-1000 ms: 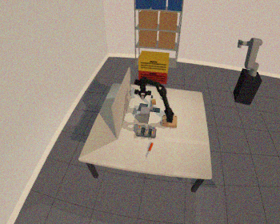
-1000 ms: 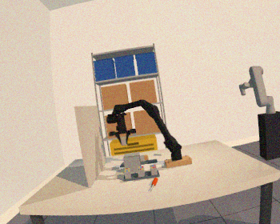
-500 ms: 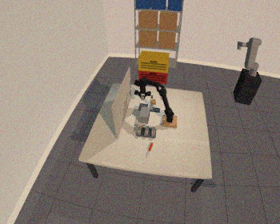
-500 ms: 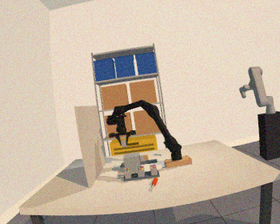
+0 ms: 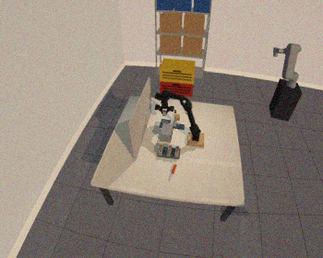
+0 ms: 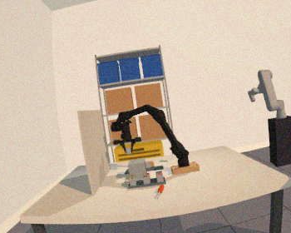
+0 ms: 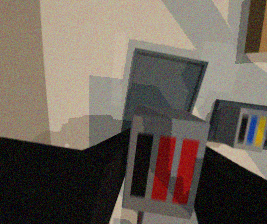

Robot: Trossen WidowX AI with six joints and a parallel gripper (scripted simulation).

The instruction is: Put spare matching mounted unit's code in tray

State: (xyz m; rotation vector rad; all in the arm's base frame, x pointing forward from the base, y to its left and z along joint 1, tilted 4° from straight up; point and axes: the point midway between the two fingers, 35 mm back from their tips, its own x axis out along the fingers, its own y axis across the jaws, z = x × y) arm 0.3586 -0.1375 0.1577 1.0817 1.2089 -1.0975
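The grey tray is 1 cm behind my gripper tip and 13 cm below it. From my gripper tip the other things lie so: dark grey holder: 15 cm behind, 12 cm below; then tan box: 11 cm behind, 13 cm to the right, 11 cm below; then grey mounted unit: 8 cm behind, 17 cm to the left, 8 cm below.
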